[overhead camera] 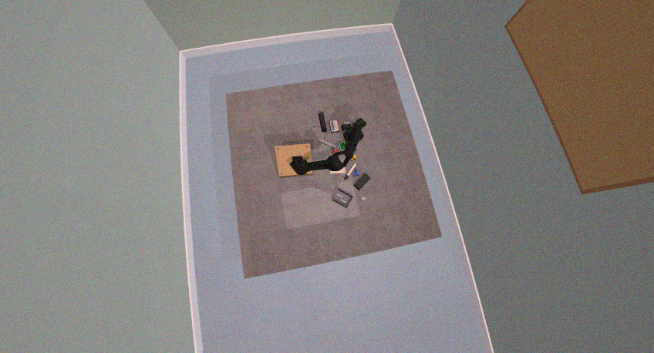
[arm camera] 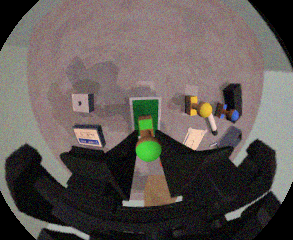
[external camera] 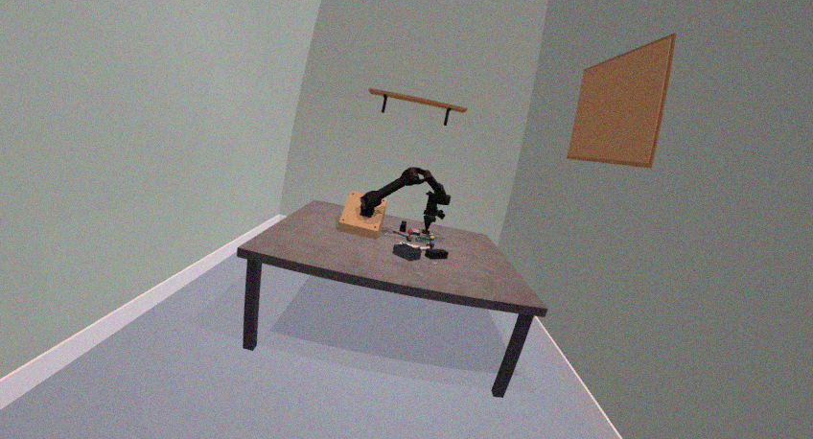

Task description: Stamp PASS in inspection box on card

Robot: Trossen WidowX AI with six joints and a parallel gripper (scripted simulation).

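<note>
Now: gripper tip 7 cm above the green ink pad. From my gripper tip the other things lie so: red-knobbed stamp: 8 cm behind, 6 cm to the right, 5 cm below; then grey block: 2 cm ahead, 15 cm to the left, 5 cm below; then cream card: 7 cm behind, 16 cm to the right, 7 cm below.
</note>
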